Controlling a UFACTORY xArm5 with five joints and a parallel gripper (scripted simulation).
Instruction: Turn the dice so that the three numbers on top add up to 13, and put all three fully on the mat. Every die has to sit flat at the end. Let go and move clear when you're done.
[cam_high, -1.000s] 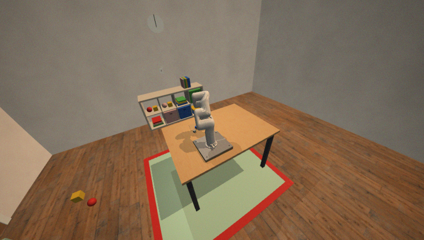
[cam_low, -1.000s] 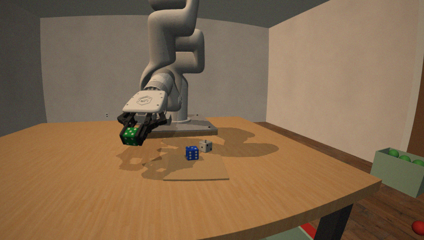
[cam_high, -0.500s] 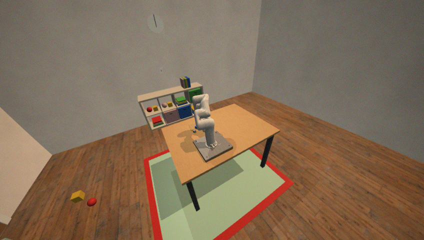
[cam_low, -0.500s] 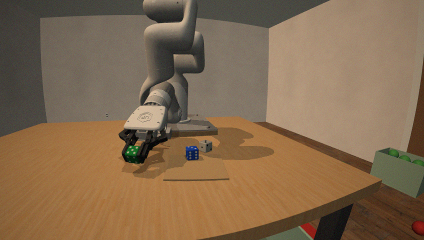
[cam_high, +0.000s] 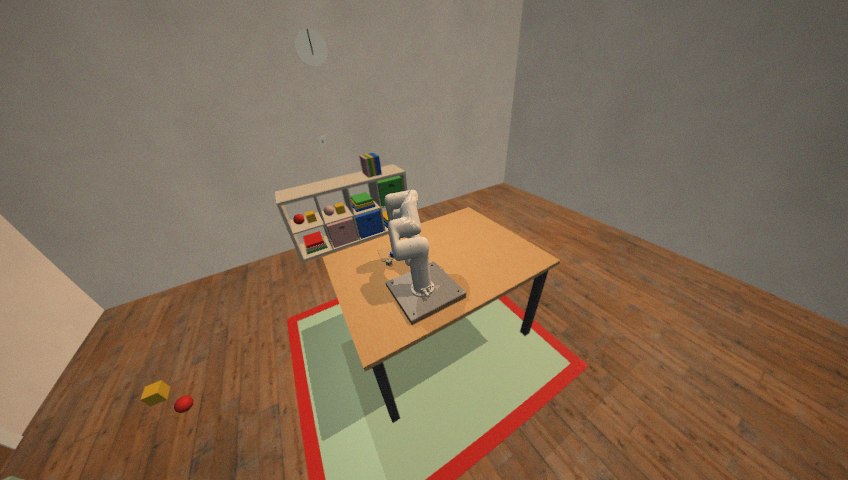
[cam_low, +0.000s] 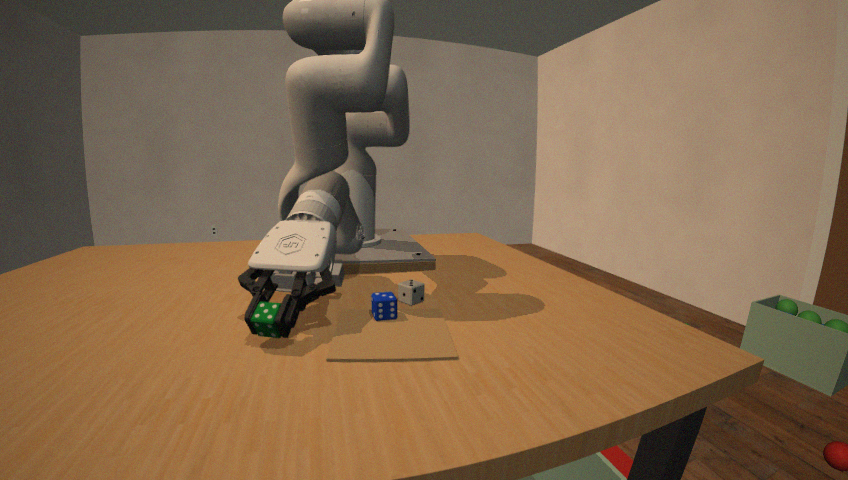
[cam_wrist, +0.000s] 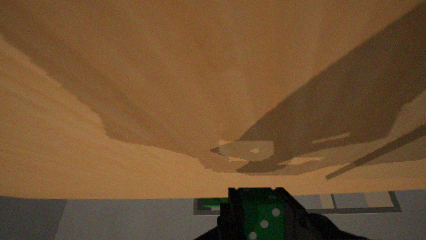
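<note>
Now: the green die 10 mm ahead of my hand. Round my hand: blue die: 60 mm behind, 140 mm to the left, 20 mm below; white die: 120 mm behind, 190 mm to the left, 20 mm below; tan mat: 10 mm behind, 140 mm to the left, 30 mm below.
</note>
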